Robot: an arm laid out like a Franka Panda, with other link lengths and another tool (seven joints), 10 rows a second.
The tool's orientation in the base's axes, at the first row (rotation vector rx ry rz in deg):
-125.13, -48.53, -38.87
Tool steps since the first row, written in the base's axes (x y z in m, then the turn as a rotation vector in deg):
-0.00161, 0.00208, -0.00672, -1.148, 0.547, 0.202
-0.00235, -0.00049, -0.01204, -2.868, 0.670, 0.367
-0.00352, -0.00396, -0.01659, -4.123, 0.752, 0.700
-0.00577, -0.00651, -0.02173, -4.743, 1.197, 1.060
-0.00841, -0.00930, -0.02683, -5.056, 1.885, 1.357
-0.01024, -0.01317, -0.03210, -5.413, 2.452, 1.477
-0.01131, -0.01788, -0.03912, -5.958, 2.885, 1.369
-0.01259, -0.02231, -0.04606, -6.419, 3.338, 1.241
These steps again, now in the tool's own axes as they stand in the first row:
-0.00474, 0.00043, 0.00542, -0.412, -1.219, 0.037
-0.00970, 0.00348, 0.00667, -1.376, -2.607, -0.344
-0.01476, 0.00639, 0.00667, -1.942, -3.702, -0.760
-0.02058, 0.00826, 0.00750, -1.943, -4.546, -0.786
-0.02671, 0.00996, 0.00804, -1.696, -5.273, -0.523
-0.03282, 0.01291, 0.00805, -1.639, -5.894, -0.250
-0.03992, 0.01759, 0.00869, -1.906, -6.485, 0.025
-0.04699, 0.02193, 0.00944, -2.124, -7.018, 0.345

